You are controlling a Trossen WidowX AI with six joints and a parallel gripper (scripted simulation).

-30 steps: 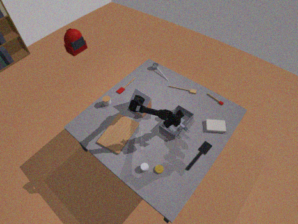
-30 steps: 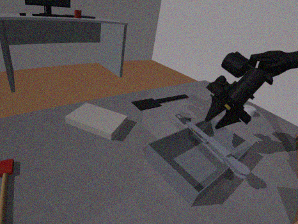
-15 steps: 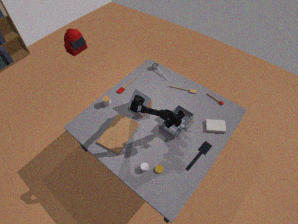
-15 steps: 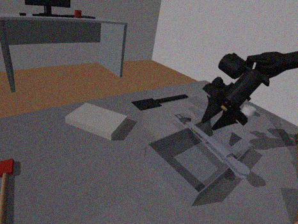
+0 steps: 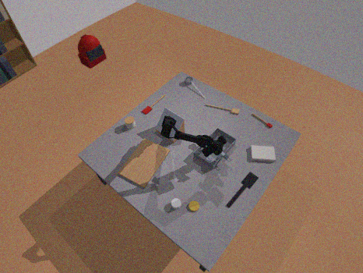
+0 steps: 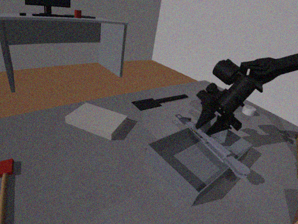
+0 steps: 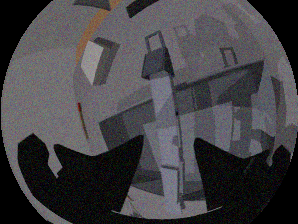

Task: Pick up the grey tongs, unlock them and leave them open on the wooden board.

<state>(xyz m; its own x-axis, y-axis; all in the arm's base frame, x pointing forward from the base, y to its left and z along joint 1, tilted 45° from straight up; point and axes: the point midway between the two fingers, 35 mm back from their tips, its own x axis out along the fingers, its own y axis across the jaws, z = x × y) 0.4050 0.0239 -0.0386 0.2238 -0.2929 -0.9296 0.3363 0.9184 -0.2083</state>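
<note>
The grey roasting tin is 40 mm below my gripper tip, 40 mm behind it and 20 mm to the left of it. Also, from my gripper tip: white block: 260 mm ahead, 230 mm to the left, 60 mm below; then black spatula: 310 mm ahead, 100 mm to the right, 70 mm below; then yellow puck: 430 mm to the right, 130 mm ahead, 60 mm below.
</note>
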